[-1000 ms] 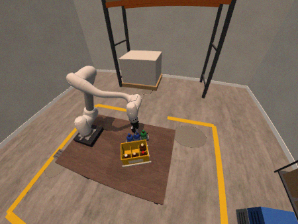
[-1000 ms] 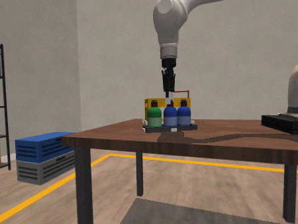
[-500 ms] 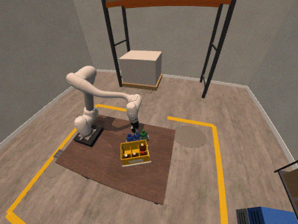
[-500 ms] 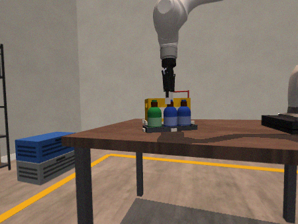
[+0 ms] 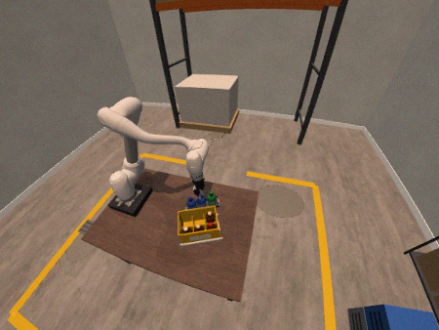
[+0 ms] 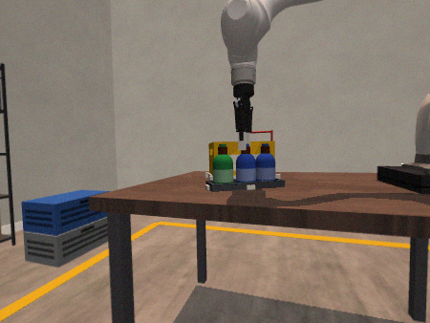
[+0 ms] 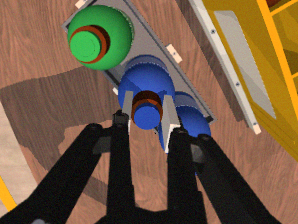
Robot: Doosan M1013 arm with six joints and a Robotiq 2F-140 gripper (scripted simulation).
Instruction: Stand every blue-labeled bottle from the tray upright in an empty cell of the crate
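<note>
Now: the green-labeled bottle 90 mm below my hand, 70 mm ahead of it and 50 mm to the left of it. Also, from my hand: yellow crate: 210 mm to the right, 90 mm below, 70 mm ahead; then tray: 160 mm below.
</note>
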